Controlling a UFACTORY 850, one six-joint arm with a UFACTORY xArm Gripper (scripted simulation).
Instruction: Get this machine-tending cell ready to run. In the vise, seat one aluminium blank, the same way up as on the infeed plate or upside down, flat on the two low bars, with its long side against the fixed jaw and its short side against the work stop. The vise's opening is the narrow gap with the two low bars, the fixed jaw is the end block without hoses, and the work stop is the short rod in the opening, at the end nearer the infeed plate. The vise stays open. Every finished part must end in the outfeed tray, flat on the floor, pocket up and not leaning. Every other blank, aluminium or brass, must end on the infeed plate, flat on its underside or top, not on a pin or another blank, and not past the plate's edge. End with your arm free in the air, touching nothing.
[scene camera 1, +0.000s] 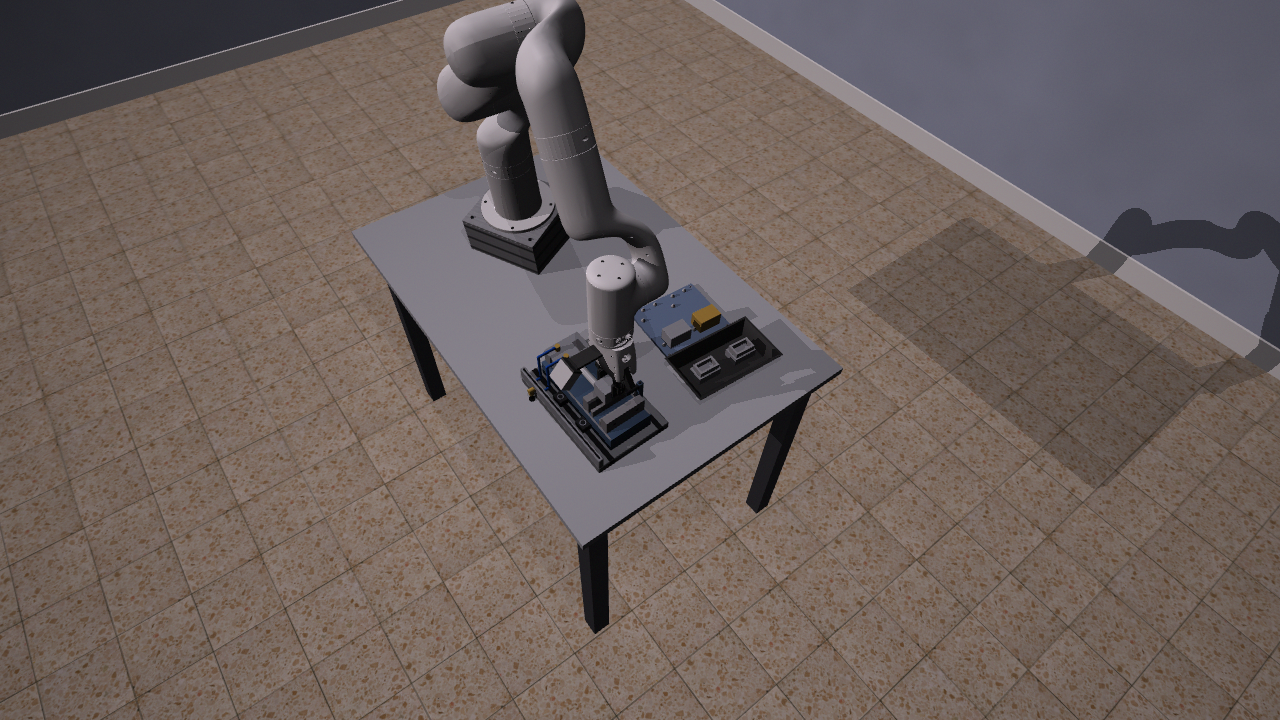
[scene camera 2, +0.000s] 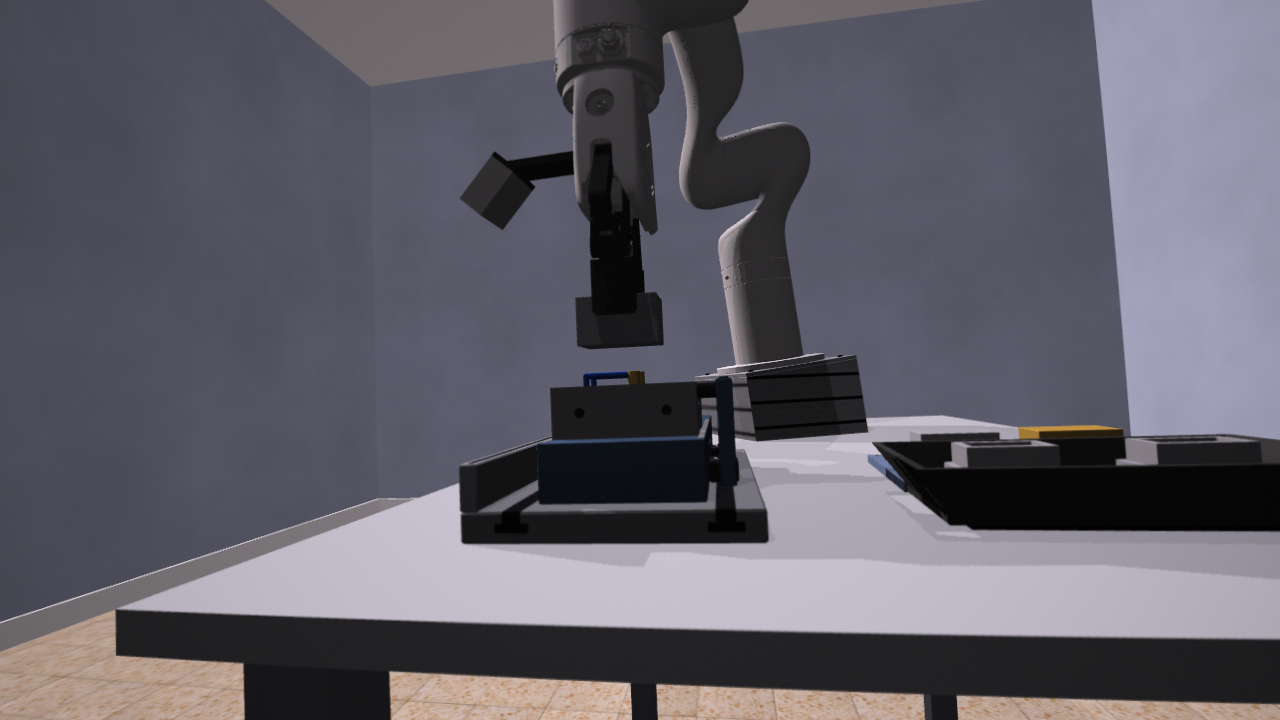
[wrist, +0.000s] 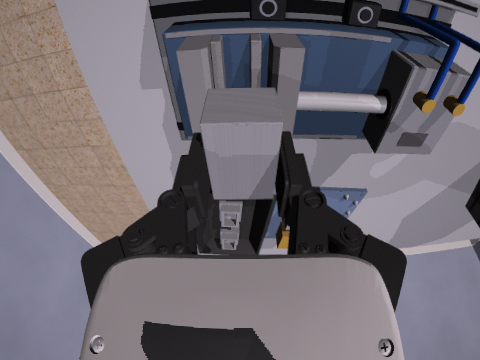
Scene:
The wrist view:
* my gripper: 242, 150
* aluminium blank: 241, 128

